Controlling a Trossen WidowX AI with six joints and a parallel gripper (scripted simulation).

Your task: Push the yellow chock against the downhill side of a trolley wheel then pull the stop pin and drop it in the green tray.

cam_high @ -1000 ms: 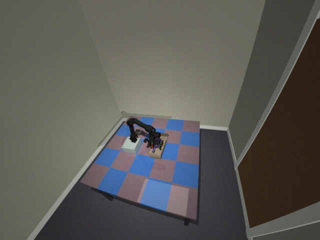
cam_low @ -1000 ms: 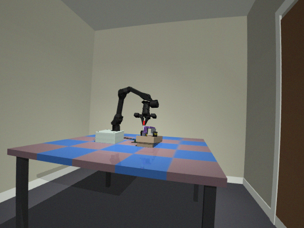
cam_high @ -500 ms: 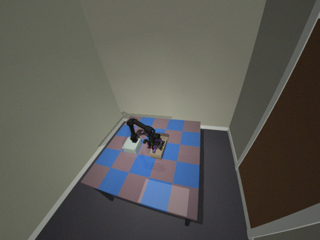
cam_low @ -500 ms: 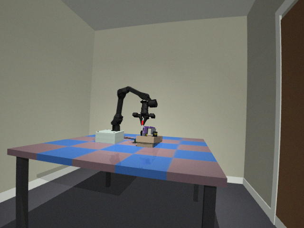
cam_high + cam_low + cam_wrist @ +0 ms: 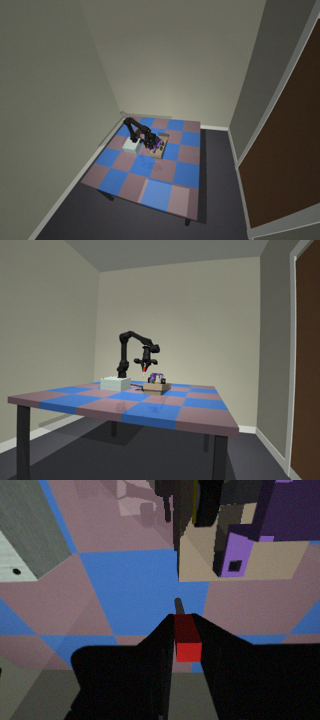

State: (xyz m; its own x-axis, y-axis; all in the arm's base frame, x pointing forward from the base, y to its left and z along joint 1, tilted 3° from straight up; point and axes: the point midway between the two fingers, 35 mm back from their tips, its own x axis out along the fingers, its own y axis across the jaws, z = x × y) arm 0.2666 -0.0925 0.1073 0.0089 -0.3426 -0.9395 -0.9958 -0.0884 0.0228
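Right now my gripper tip is 60 mm past the green tray, 220 mm to the right of it and 180 mm above it. Also, from my gripper tip: red-headed stop pin right at my gripper tip; ramp 70 mm ahead, 130 mm to the left, 130 mm below; trolley 70 mm ahead, 120 mm to the left, 60 mm below.
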